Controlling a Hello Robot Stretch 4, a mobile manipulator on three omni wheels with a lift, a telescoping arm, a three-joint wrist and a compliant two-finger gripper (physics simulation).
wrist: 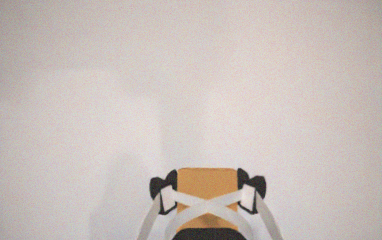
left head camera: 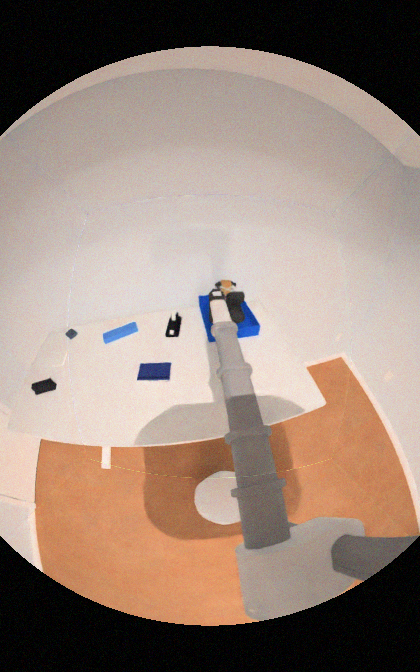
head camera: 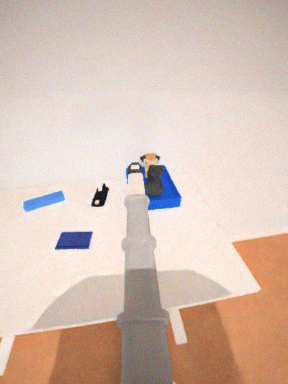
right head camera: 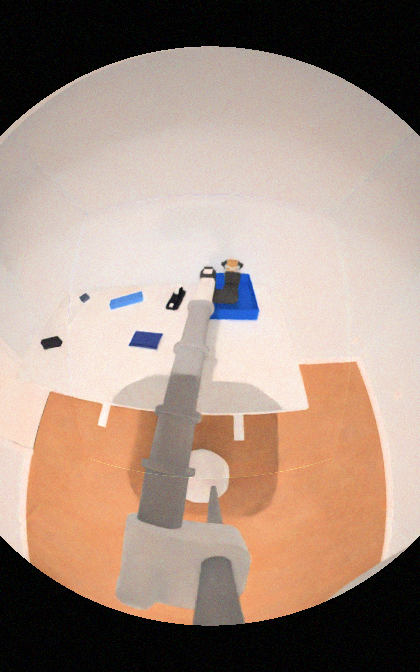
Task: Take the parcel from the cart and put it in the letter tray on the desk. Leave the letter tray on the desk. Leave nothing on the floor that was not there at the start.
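Places are measured from the robot's base along level axes (x ahead, y left, z up), in millimetres.
Where they show: gripper, fingertip midpoint: (wrist: 207,182) (head camera: 149,156).
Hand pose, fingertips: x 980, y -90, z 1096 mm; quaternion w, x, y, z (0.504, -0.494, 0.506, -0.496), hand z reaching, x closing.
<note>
Each offset is from my fingertips to the top centre of the thing. Level surfaces: height alone.
The orange-brown parcel @[dy +2, dx -26, dz +22 mm] (head camera: 150,157) (left head camera: 227,284) (right head camera: 232,263) (wrist: 207,180) is between the two dark fingertips of my gripper (head camera: 149,159) (left head camera: 226,285) (right head camera: 232,265) (wrist: 207,182), which is shut on it. The blue letter tray @[dy +6, dx -90, dz -110 mm] (head camera: 165,202) (left head camera: 250,330) (right head camera: 235,314) stands on the white desk @[dz -173 mm] (head camera: 200,260) (left head camera: 280,375) (right head camera: 260,360), near its back edge. In the head views the parcel shows at the tray's back edge, and the dark wrist hides part of the tray's inside. The parcel's height over the tray is hard to tell. The cart does not show.
Left of the tray are a black stapler-like thing @[dy +290, dx -134, dz -103 mm] (head camera: 100,196) (left head camera: 173,327) (right head camera: 175,300), a light blue block @[dy +591, dx -160, dz -143 mm] (head camera: 44,201) (left head camera: 120,332) (right head camera: 126,300) and a dark blue flat block @[dy +361, dx -430, dz -161 mm] (head camera: 74,240) (left head camera: 154,371) (right head camera: 146,340). A black block (left head camera: 44,386) (right head camera: 51,342) lies farther left. A wall rises behind the desk.
</note>
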